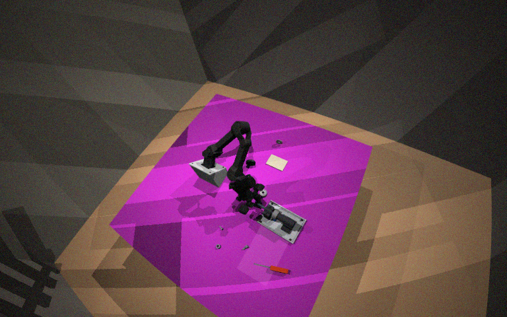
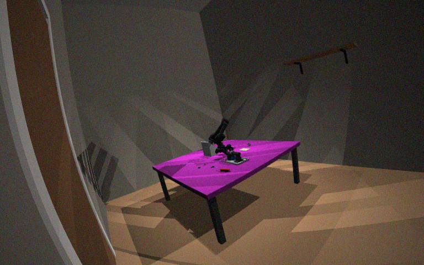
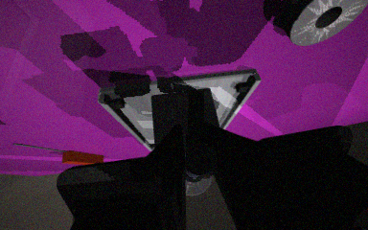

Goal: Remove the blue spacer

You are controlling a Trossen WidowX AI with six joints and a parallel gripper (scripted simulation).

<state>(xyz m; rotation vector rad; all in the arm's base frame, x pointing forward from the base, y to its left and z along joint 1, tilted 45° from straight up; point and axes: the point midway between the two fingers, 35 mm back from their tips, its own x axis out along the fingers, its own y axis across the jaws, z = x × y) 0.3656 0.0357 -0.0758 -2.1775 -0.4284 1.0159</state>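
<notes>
Now: gripper tip 40 mm short of the dark shaft and 30 mm below it. Round my gripper tip: black disc: 230 mm behind, 210 mm to the left, 20 mm below; grey ring: 90 mm to the left, 50 mm below, 50 mm behind; blue spacer: 90 mm ahead, 20 mm below.
</notes>
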